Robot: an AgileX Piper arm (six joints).
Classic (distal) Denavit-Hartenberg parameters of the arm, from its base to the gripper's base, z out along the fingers. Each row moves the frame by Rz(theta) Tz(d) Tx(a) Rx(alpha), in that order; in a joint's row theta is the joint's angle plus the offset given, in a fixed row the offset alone. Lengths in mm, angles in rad.
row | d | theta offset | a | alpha
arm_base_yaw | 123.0 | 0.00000 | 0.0 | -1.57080
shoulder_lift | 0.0 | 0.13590 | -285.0 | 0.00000
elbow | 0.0 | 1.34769 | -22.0 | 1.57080
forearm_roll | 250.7 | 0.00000 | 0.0 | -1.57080
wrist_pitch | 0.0 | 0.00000 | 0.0 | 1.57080
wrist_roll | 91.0 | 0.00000 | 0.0 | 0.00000
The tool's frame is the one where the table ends.
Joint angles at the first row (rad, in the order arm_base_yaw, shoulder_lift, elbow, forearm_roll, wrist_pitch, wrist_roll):
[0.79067, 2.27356, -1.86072, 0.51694, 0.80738, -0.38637]
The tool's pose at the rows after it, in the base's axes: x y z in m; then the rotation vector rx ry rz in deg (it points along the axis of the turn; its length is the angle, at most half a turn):
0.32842 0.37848 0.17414 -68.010 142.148 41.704
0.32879 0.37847 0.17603 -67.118 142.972 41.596
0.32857 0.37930 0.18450 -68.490 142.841 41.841
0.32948 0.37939 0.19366 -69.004 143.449 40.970
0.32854 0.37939 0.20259 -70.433 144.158 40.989
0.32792 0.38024 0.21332 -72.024 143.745 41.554
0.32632 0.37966 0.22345 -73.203 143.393 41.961
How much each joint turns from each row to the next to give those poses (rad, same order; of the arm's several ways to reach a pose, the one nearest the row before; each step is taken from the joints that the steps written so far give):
[0.00000, 0.02316, -0.02446, -0.00997, 0.02799, 0.01860]
[-0.00001, -0.00001, -0.00870, -0.00943, 0.01001, 0.02396]
[0.00002, -0.00209, -0.03113, -0.00697, 0.04143, 0.00402]
[-0.00001, 0.00000, -0.04005, -0.02790, 0.04692, 0.02994]
[-0.00001, -0.00001, -0.03831, -0.00990, 0.05816, 0.01314]
[0.00001, 0.00001, -0.04258, -0.00001, 0.04928, 0.00002]
[-0.00001, -0.00757, -0.02599, 0.00000, 0.03785, 0.00074]

